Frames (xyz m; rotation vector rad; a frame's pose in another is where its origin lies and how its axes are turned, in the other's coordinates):
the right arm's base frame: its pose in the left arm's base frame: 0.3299 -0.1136 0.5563 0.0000 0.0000 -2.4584
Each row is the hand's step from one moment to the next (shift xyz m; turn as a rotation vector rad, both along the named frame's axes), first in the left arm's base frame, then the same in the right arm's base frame.
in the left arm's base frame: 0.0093 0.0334 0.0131 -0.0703 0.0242 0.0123
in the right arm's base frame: -0.0283 -0.0200 0.0131 0.0392 -0.0631 0.0123
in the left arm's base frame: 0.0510 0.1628 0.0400 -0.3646 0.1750 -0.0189
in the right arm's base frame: -0.1423 -0.0941 0.0400 0.1723 -0.3659 -0.0189
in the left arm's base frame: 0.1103 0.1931 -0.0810 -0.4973 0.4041 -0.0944
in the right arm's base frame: -0.2074 -0.0801 -0.0810 0.1306 -0.6273 -0.0944
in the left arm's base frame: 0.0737 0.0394 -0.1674 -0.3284 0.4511 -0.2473
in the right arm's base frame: -0.0820 0.0160 -0.1674 -0.0301 -0.5572 -0.2473
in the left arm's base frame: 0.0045 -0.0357 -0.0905 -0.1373 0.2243 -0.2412
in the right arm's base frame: 0.0190 0.0305 -0.0905 -0.0351 -0.2606 -0.2412
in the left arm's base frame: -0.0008 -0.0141 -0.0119 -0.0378 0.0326 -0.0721
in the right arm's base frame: 0.0095 0.0104 -0.0119 0.0087 -0.0491 -0.0721
